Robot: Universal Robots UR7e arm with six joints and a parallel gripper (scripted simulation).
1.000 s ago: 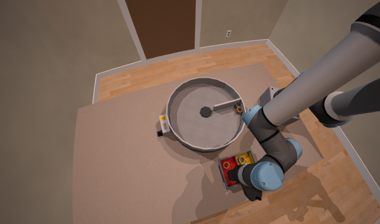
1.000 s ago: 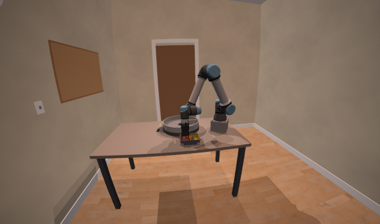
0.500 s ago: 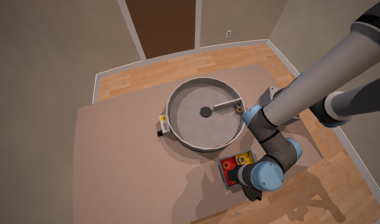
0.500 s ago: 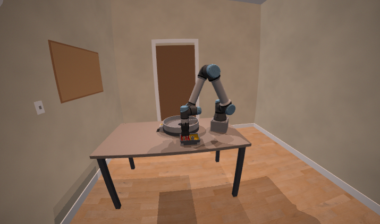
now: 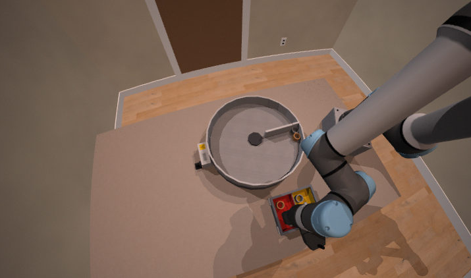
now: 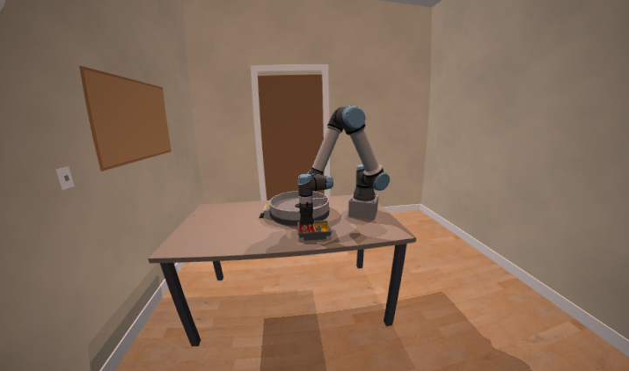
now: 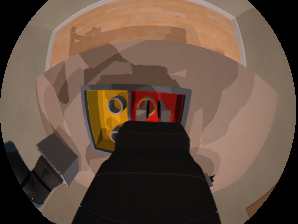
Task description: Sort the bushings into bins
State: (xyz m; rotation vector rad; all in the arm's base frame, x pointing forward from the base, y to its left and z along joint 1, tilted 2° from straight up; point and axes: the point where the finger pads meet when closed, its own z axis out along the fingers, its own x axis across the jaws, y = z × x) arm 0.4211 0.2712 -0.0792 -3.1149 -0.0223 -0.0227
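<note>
Now: the red bin 4 cm behind my hand, 4 cm to the right of it and 1 cm below it. From my hand the other things lie so: turntable: 3 cm ahead, 37 cm to the right, 2 cm above.
</note>
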